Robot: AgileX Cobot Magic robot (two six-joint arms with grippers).
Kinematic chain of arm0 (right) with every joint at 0, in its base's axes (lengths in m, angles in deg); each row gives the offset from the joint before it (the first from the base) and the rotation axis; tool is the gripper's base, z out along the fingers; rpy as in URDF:
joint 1: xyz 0 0 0.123 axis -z
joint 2: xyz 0 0 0 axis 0.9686 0.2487 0
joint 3: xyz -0.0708 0.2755 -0.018 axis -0.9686 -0.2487 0
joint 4: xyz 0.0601 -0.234 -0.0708 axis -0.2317 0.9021 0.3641
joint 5: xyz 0 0 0 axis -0.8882 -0.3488 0.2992
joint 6: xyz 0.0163 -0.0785 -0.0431 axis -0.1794 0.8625 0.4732
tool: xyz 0 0 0 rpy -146.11 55.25 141.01
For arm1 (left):
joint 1: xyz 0 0 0.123 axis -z
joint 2: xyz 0 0 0 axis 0.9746 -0.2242 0
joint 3: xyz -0.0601 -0.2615 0.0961 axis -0.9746 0.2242 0
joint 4: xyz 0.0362 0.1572 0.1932 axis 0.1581 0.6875 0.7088
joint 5: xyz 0 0 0 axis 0.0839 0.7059 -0.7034
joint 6: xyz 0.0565 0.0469 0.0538 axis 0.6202 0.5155 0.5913
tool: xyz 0 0 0 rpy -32.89 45.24 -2.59
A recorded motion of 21 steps. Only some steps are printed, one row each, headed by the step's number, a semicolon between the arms.
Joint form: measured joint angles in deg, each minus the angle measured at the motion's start. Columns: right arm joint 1, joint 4, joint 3, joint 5, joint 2, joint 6; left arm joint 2, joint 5, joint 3, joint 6, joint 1, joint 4.
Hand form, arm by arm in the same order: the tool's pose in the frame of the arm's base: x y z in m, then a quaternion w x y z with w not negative. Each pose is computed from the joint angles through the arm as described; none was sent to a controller.
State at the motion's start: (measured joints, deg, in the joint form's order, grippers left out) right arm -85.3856 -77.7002 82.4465 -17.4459 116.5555 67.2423; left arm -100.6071 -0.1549 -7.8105 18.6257 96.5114 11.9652
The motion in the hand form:
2: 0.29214 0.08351 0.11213 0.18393 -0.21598 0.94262 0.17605; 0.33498 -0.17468 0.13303 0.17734 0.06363 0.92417 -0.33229
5: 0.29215 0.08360 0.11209 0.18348 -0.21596 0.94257 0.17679; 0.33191 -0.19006 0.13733 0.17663 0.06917 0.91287 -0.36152
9: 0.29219 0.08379 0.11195 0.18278 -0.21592 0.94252 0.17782; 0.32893 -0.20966 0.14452 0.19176 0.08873 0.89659 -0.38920
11: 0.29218 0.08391 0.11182 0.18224 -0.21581 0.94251 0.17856; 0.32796 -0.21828 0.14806 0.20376 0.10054 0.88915 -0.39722
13: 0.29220 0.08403 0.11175 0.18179 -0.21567 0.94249 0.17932; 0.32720 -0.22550 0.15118 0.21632 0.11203 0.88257 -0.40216
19: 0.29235 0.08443 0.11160 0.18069 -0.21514 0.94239 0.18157; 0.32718 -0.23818 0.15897 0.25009 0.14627 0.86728 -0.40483
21: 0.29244 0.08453 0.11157 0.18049 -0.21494 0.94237 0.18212; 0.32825 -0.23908 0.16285 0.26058 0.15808 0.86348 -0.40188
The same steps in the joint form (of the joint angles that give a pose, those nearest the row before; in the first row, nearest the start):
2: 0.01 -0.01 0.02 -0.06 0.02 0.00; -0.25 1.42 -0.36 0.99 1.20 -2.68
5: 0.02 -0.03 0.04 -0.15 0.04 0.00; -0.51 3.08 -1.02 3.56 3.10 -7.42
9: 0.02 -0.07 0.08 -0.28 0.10 0.00; -0.68 3.90 -2.06 8.85 5.71 -13.62
11: 0.02 -0.10 0.10 -0.37 0.14 0.00; -0.73 3.74 -2.61 11.79 6.94 -16.38
13: 0.02 -0.14 0.12 -0.46 0.18 0.00; -0.76 3.40 -3.08 14.67 8.00 -18.81
19: 0.02 -0.27 0.21 -0.72 0.28 0.00; -0.70 2.50 -4.32 21.72 9.82 -23.09
21: 0.02 -0.31 0.24 -0.77 0.30 0.00; -0.39 2.24 -4.75 23.02 9.91 -22.99

